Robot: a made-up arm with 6 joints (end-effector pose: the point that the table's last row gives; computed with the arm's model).
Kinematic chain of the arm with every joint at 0, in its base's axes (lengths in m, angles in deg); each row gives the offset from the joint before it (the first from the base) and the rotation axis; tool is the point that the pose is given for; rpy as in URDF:
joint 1: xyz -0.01 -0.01 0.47 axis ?
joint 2: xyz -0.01 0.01 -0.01 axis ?
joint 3: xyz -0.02 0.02 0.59 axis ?
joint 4: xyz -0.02 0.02 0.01 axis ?
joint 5: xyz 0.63 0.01 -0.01 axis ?
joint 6: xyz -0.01 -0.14 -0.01 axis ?
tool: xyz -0.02 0.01 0 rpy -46.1 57.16 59.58
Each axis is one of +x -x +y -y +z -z.
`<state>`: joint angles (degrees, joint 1 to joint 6).
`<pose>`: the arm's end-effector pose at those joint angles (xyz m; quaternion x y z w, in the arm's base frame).
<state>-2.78 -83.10 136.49 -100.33 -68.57 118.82</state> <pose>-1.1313 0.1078 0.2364 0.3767 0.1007 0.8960 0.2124</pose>
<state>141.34 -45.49 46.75 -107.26 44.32 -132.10</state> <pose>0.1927 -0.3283 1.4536 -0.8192 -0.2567 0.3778 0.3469</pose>
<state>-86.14 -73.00 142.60 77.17 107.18 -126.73</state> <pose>-0.0951 0.9933 0.1430 0.5122 -0.6476 0.1334 0.5482</pose>
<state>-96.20 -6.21 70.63 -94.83 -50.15 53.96</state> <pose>0.0326 -0.1640 1.5802 -0.7732 0.3007 0.1518 0.5372</pose>
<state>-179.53 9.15 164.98 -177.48 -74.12 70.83</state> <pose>0.4556 -0.1822 1.2927 0.5558 -0.5504 -0.6217 0.0410</pose>
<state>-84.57 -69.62 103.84 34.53 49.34 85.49</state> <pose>-0.2034 1.1538 0.6705 -0.1025 0.1297 0.9380 0.3047</pose>
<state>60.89 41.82 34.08 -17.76 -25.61 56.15</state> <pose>0.5000 0.7737 0.7951 0.6983 -0.0909 -0.7002 0.1179</pose>
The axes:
joint 1: +z
joint 2: +y
joint 3: -y
joint 4: -x
joint 5: -y
joint 6: -x

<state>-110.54 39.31 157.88 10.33 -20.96 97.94</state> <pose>-0.1080 -0.0366 1.4264 0.0021 -0.7704 0.6190 0.1527</pose>
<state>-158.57 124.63 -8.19 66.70 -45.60 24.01</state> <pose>-0.1786 -0.0801 -0.3662 0.3852 -0.0289 0.8064 0.4477</pose>
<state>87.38 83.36 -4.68 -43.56 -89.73 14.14</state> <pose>0.0654 0.5229 -0.0510 -0.2836 -0.6929 -0.4552 0.4819</pose>
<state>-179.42 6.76 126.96 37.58 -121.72 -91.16</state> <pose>0.3526 0.0374 1.5379 -0.3411 -0.1385 -0.8932 0.2582</pose>
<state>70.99 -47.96 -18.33 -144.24 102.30 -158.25</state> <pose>-0.1527 0.1445 1.1127 0.5738 -0.5257 -0.6188 0.1067</pose>
